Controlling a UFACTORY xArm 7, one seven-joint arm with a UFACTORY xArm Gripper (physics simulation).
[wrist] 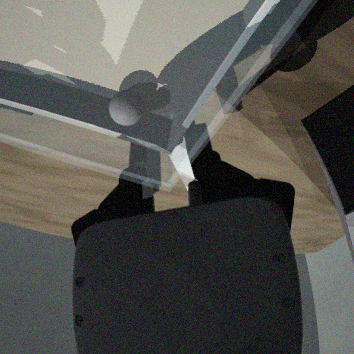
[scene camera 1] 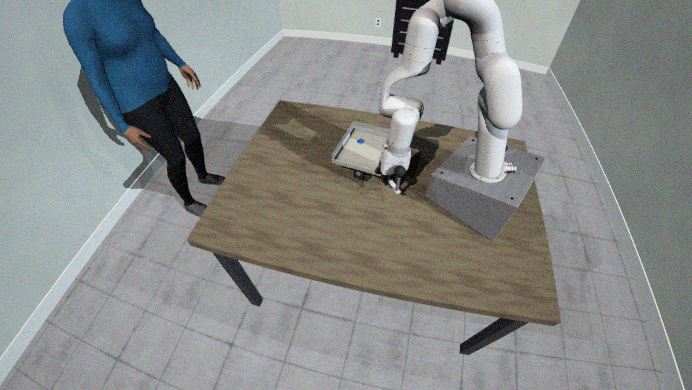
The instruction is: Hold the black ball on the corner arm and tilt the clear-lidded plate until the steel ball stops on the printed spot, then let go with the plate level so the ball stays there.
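The clear-lidded plate (scene camera 1: 350,164) (wrist: 75,131) is held up over the table, with its near right corner at my gripper; its exact tilt is hard to tell. The blue printed spot (scene camera 1: 360,141) shows toward the far left of the plate. The steel ball (wrist: 124,111) lies inside the plate close to the gripped corner, away from the spot; it is too small to make out in the scene view. My gripper (scene camera 1: 401,185) (wrist: 169,127) is at that corner, shut on the black ball of the corner arm, which is mostly hidden by the fingers and plate edge.
A dark round part (scene camera 1: 359,174) (wrist: 299,53) shows below the plate's edge. The grey robot base block (scene camera 1: 462,210) stands on the wooden table (scene camera 1: 320,225), right of the plate. A person in blue (scene camera 1: 117,60) stands beyond the table's left edge.
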